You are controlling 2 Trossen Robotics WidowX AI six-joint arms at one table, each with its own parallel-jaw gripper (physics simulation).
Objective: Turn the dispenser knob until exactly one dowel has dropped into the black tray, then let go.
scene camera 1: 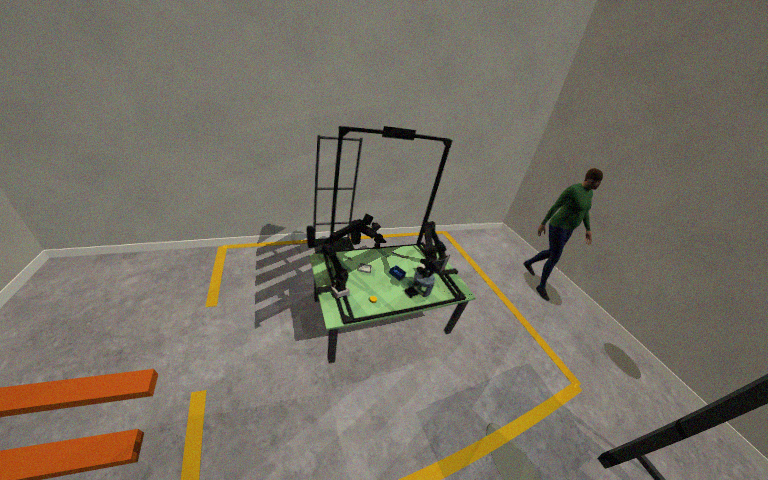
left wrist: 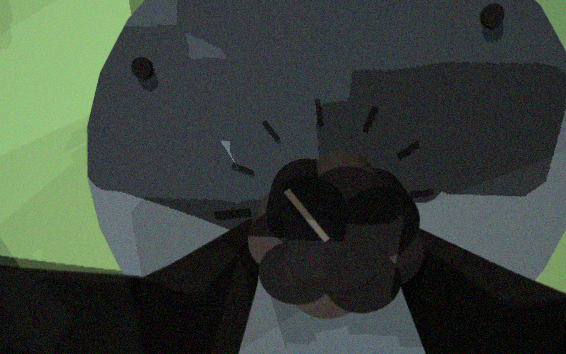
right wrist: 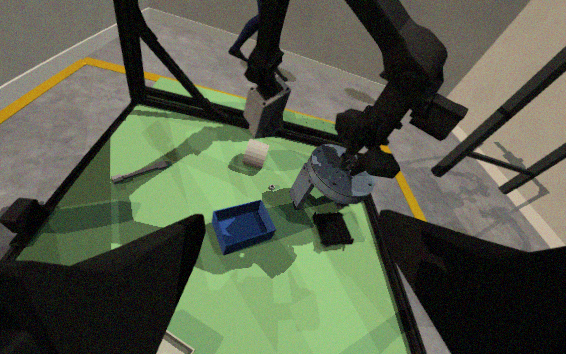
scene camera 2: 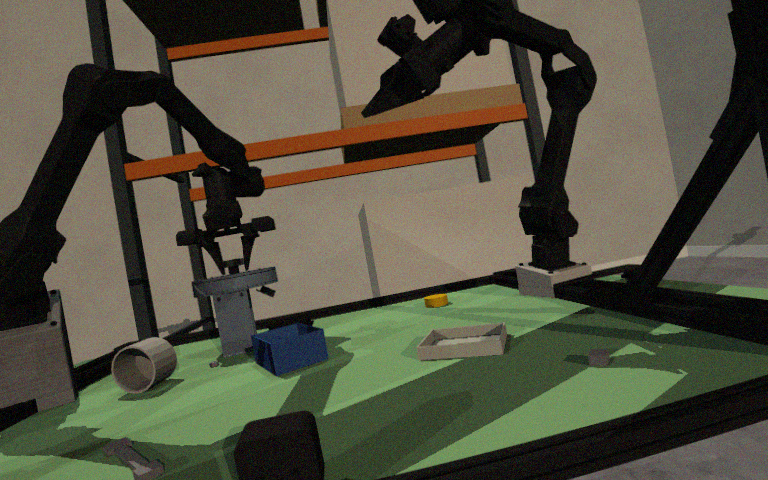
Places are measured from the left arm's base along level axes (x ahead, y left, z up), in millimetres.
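Pixels of known places: left gripper, fingertip midpoint: (scene camera 1: 425, 277) (scene camera 2: 235, 272); right gripper, fingertip midpoint: (scene camera 1: 383, 240) (right wrist: 293, 220) (scene camera 2: 366, 114); left arm's base at its link origin: (scene camera 1: 442, 257) (right wrist: 269, 89) (scene camera 2: 21, 313); right arm's base at its link origin: (scene camera 1: 340, 288) (scene camera 2: 551, 264).
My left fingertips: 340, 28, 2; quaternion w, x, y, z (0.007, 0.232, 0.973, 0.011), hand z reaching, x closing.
Ahead of a thing's pixels: the offset from my left fingertips to its top centre, as dx, dy, dz.
The dispenser {-5, -10, -1} (scene camera 1: 424, 284) (scene camera 2: 235, 322) (right wrist: 332, 175) is a grey-blue round drum on a stand. Its dark, lobed knob {-5, -10, +27} (left wrist: 330, 270) sits on top, ringed by dark tick marks; the knob's pale line points to the upper left in the left wrist view. My left gripper (scene camera 2: 234, 266) (left wrist: 327, 234) is shut on the knob from above, one finger on each side. The black tray {+80, -37, -123} (scene camera 1: 411, 292) (right wrist: 332, 229) lies on the table by the dispenser's foot; its dark inside shows no dowel that I can make out. My right gripper (scene camera 2: 367, 113) (right wrist: 293, 220) is open and empty, high above the table.
A blue bin {-7, -241, -102} (scene camera 2: 291, 350) (right wrist: 243, 230) stands near the dispenser. A beige cylinder {-191, -121, -77} (scene camera 2: 164, 362) (right wrist: 256, 153), a small ring {-92, -113, -140} (right wrist: 271, 187), a beige tray {+147, -461, -130} (scene camera 2: 461, 350), a yellow disc {+354, -191, -128} (scene camera 2: 436, 300), a grey block {+154, -634, -136} (scene camera 2: 598, 357) and a grey bar-shaped tool {-228, -399, -140} (right wrist: 142, 171) lie around. A person (scene camera 1: 569, 209) walks beyond the table.
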